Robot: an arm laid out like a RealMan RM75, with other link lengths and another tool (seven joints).
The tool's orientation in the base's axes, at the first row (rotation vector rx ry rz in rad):
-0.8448 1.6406 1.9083
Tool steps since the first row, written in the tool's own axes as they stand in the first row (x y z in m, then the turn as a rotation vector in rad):
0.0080 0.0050 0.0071 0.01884 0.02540 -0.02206
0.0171 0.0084 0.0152 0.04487 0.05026 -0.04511
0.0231 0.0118 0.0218 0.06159 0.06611 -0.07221
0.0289 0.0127 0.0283 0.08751 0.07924 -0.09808
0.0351 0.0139 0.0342 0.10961 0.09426 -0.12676
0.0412 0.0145 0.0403 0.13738 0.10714 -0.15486
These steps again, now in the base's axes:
-0.0101 0.0059 -0.0017 -0.02788 -0.02656 0.00193
-0.0199 0.0130 -0.0052 -0.06023 -0.05425 -0.00178
-0.0274 0.0188 -0.0066 -0.07918 -0.08414 -0.00535
-0.0330 0.0248 -0.0095 -0.10276 -0.11269 -0.01731
-0.0390 0.0302 -0.0126 -0.12462 -0.14418 -0.02546
-0.0445 0.0359 -0.0161 -0.14899 -0.17494 -0.03912

